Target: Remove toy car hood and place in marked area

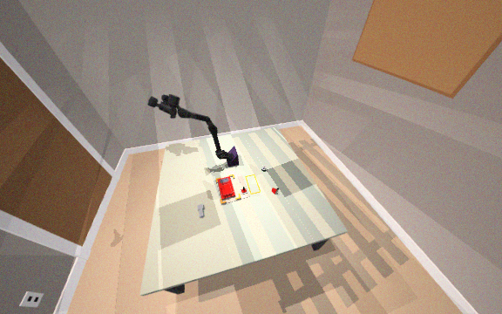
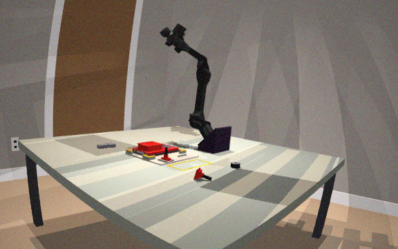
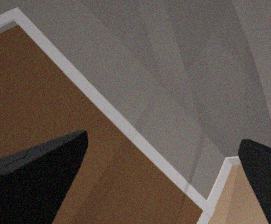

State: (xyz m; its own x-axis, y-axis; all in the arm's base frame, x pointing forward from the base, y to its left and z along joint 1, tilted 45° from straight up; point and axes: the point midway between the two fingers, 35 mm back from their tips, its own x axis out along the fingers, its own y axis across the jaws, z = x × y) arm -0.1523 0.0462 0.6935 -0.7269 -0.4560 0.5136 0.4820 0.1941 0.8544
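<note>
Now: gripper tip 480 mm short of the red hood, 400 mm to the right of it and 560 mm above it.
</note>
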